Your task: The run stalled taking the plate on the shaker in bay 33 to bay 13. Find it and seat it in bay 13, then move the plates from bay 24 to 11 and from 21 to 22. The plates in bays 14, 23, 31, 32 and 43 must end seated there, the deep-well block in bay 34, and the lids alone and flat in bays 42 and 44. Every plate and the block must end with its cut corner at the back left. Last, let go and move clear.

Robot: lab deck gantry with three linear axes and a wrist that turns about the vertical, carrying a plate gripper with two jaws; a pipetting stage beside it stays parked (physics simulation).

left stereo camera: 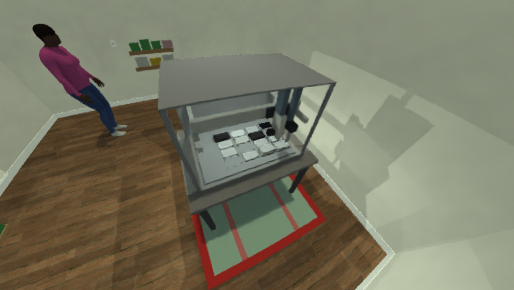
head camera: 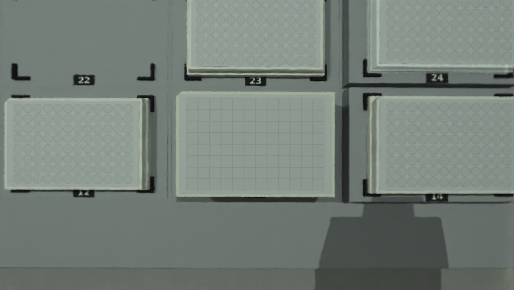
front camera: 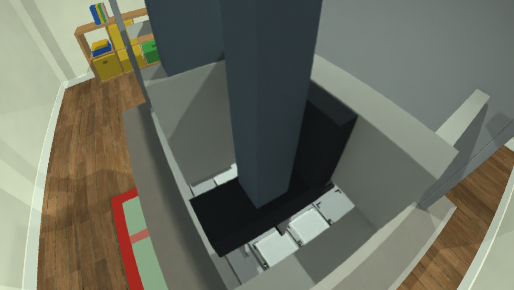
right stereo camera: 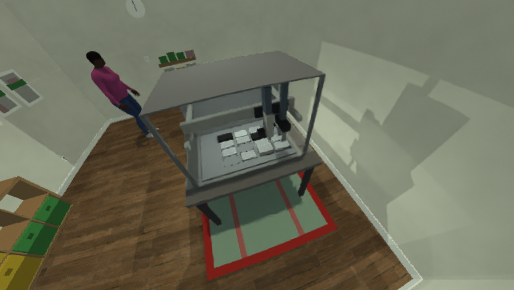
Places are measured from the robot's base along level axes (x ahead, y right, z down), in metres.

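Pixels of known places: gripper, fingertip midpoint: (left stereo camera: pixel 284 138) (front camera: pixel 260 238) (right stereo camera: pixel 281 137); robot's base, origin of the base link: (left stereo camera: pixel 227 167) (right stereo camera: pixel 225 166).
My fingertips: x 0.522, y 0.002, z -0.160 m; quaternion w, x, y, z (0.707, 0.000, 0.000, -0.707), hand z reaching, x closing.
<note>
For each thing: its middle in the pictures, then the offset to it from my fingertips. "spot": a spot on its surface instead.
- large block with a square grid, body centre: (head camera: pixel 255 144) (right stereo camera: pixel 265 149) (left stereo camera: pixel 266 149) dx -0.130, dy -0.045, dz +0.139 m
- bay 12, surface spot: (head camera: pixel 73 145) spot: dx -0.294, dy -0.044, dz +0.145 m
- bay 14, surface spot: (head camera: pixel 445 145) (front camera: pixel 281 254) spot: dx +0.030, dy -0.045, dz +0.131 m
- bay 23, surface spot: (head camera: pixel 255 32) spot: dx -0.130, dy -0.146, dz +0.145 m
- bay 24, surface spot: (head camera: pixel 442 32) (front camera: pixel 310 233) spot: dx +0.028, dy -0.141, dz +0.131 m
- Bay 22, surface spot: (head camera: pixel 82 35) spot: dx -0.296, dy -0.149, dz +0.160 m
- Bay 34, surface spot: (front camera: pixel 334 204) spot: dx -0.002, dy -0.260, dz +0.145 m
- roof, surface spot: (left stereo camera: pixel 245 75) spot: dx -0.339, dy -0.101, dz -0.531 m
In the head camera view, a large block with a square grid (head camera: pixel 255 145) stands on bay 13, its cut corner at the back left. Round-well plates show on bay 12 (head camera: pixel 73 145), bay 14 (head camera: pixel 445 145) (front camera: pixel 275 248), bay 23 (head camera: pixel 255 32) and bay 24 (head camera: pixel 442 32) (front camera: pixel 309 224). Bay 22 (head camera: pixel 82 35) bears no plate. Bay 34 (front camera: pixel 334 204) shows bare corner marks. My gripper (front camera: pixel 265 239) (left stereo camera: pixel 287 135) (right stereo camera: pixel 284 136) hangs over the right part of the deck, near bays 14 and 24. It looks open, with no plate hanging from it. Its body hides bays 13 and 23 in the front view.
A gantry beam (front camera: pixel 380 115) crosses behind the gripper. A second blue column (front camera: pixel 187 35) stands beside the gripper's column (front camera: pixel 270 100). Black items (left stereo camera: pixel 222 137) (right stereo camera: pixel 225 138) lie on the deck's left part. A grey frame and roof (left stereo camera: pixel 245 75) (right stereo camera: pixel 240 75) enclose the deck.
</note>
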